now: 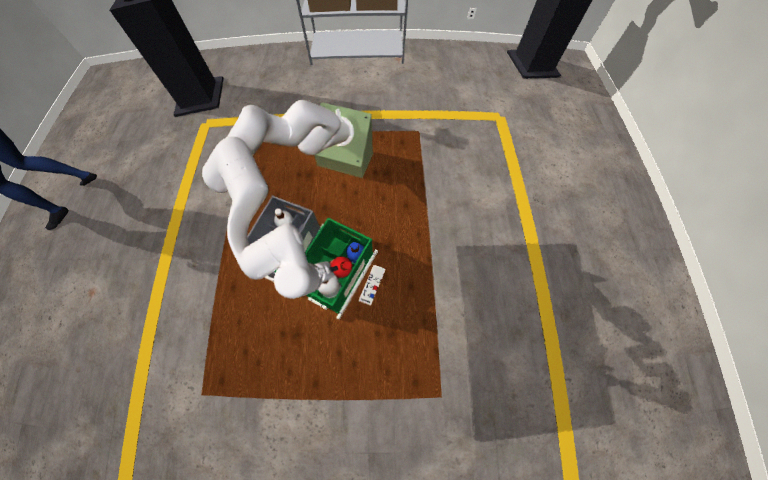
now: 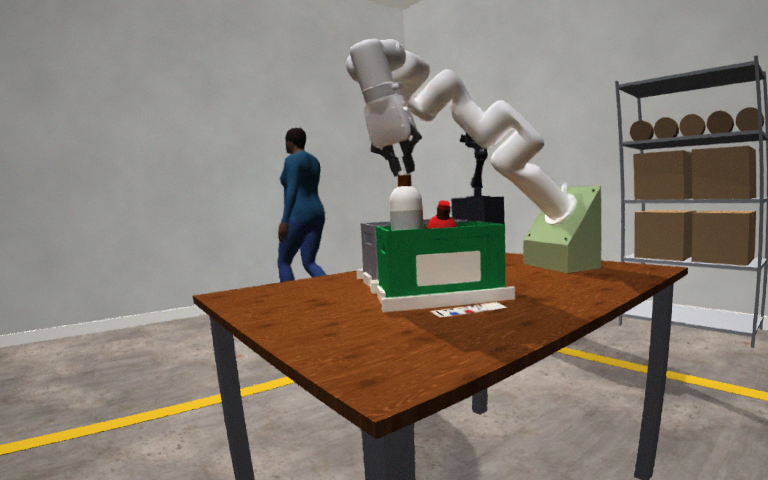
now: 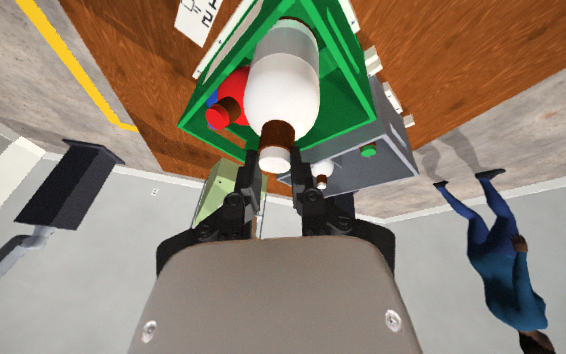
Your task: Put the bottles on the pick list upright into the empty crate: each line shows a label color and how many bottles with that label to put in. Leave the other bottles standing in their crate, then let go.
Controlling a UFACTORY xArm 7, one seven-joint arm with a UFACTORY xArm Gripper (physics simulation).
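Seen in the pictures: gripper, fingertip midpoint: (image 2: 404,173) (image 3: 274,161); arm's base, link origin: (image 1: 340,131) (image 2: 561,210).
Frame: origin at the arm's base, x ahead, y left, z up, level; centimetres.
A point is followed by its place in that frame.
My gripper (image 1: 324,273) {z 11.3, x 66.3, y -11.1 cm} (image 2: 403,168) {z 11.3, x 66.3, y -11.1 cm} (image 3: 274,161) {z 11.3, x 66.3, y -11.1 cm} is shut on the neck of a white bottle (image 1: 328,286) {z 7.6, x 68.8, y -10.1 cm} (image 2: 405,200) {z 5.2, x 69.2, y -8.6 cm} (image 3: 282,95) {z 7.2, x 69.4, y -10.8 cm} with a grey label. This bottle is about upright, its lower part inside the green crate (image 1: 338,305) {z -8.4, x 72.0, y -9.6 cm} (image 2: 396,277) {z -11.4, x 72.0, y -9.8 cm} (image 3: 350,50) {z -7.6, x 66.7, y -19.3 cm}; its contact with the crate floor is hidden. A red bottle (image 1: 340,267) {z 2.1, x 61.5, y -6.2 cm} (image 2: 441,221) {z 0.2, x 62.4, y -4.3 cm} (image 3: 235,90) {z 0.1, x 62.9, y -5.4 cm} and a blue bottle (image 1: 355,250) {z -4.1, x 53.9, y -0.6 cm} stand in the same crate. The grey crate (image 1: 260,226) {z -4.6, x 37.8, y -36.0 cm} (image 2: 369,249) {z -8.3, x 55.9, y -34.9 cm} (image 3: 350,137) {z -3.7, x 54.8, y -25.7 cm} holds another white bottle (image 1: 283,218) {z -6.1, x 35.1, y -27.2 cm} (image 3: 321,170) {z -6.7, x 36.1, y -27.3 cm} and a green-capped bottle (image 3: 368,150) {z -2.3, x 53.8, y -29.8 cm}.
The pick list (image 1: 379,272) {z -18.6, x 59.3, y 7.3 cm} (image 2: 495,306) {z -18.5, x 58.9, y 7.3 cm} lies beside the green crate, with blue and red marks. The green robot base block (image 1: 345,158) {z -8.5, x 8.3, y 0.4 cm} (image 2: 566,254) {z -13.0, x 12.8, y 6.4 cm} stands at the table's far end. A shelf unit (image 2: 620,169) and a person (image 2: 301,186) are beyond the table.
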